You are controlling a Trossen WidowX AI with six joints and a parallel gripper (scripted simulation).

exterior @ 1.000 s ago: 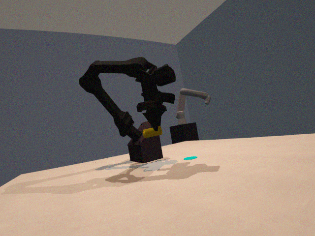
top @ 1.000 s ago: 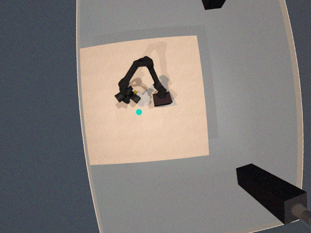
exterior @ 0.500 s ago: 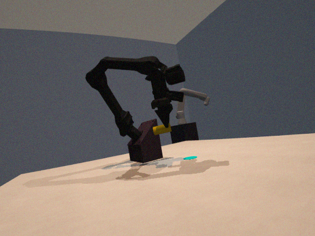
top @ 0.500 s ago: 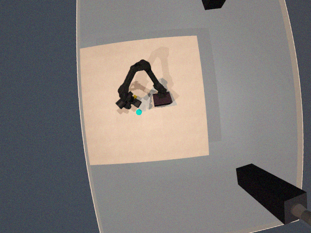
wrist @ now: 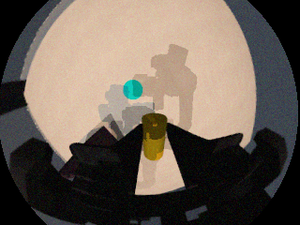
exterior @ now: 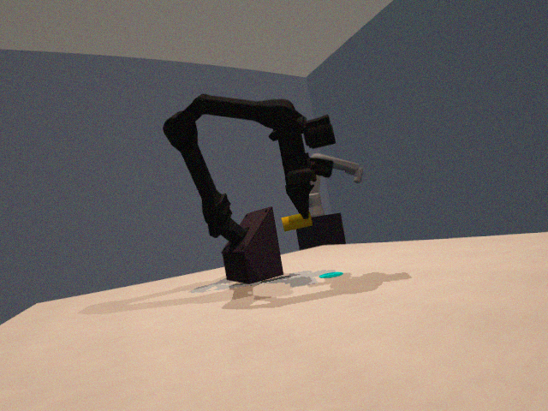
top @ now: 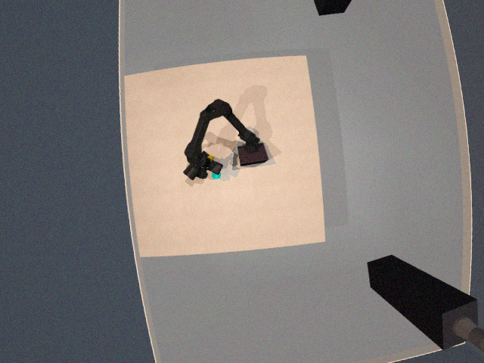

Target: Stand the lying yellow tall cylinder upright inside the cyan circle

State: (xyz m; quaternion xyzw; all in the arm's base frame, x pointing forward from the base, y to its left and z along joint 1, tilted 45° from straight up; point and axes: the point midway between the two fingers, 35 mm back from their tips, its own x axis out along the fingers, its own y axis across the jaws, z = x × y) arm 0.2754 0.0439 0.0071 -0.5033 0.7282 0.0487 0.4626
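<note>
Right now the cyan circle is 150 mm below my gripper tip, 60 mm to the left of it and 10 mm behind it. The rest, counted from my gripper tip: yellow tall cylinder (20 mm to the right, 10 mm behind).
</note>
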